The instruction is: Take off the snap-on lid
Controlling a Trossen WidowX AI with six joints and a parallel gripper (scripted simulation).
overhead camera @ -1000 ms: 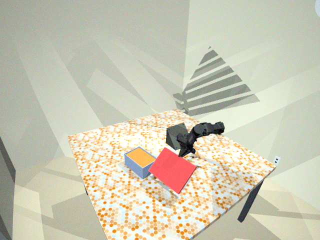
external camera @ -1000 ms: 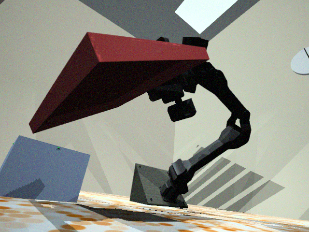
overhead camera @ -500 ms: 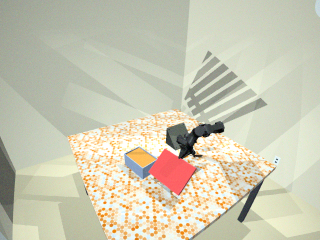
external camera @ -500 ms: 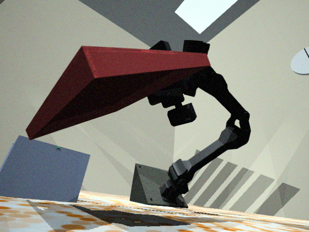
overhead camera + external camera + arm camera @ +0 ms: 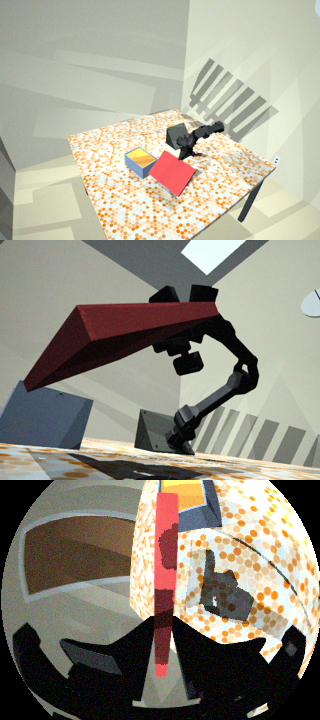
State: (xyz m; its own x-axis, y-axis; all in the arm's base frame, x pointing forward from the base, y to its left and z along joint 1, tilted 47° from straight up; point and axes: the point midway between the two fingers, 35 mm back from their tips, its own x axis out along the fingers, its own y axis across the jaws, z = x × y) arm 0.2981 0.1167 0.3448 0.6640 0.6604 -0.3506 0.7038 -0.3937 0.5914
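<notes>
My gripper tip is now 6 cm short of the lid, 5 cm above it and 1 cm to the right of it. From my gripper tip the other things lie so: blue-grey storage box: 25 cm to the right, 14 cm below, 14 cm ahead.
</notes>
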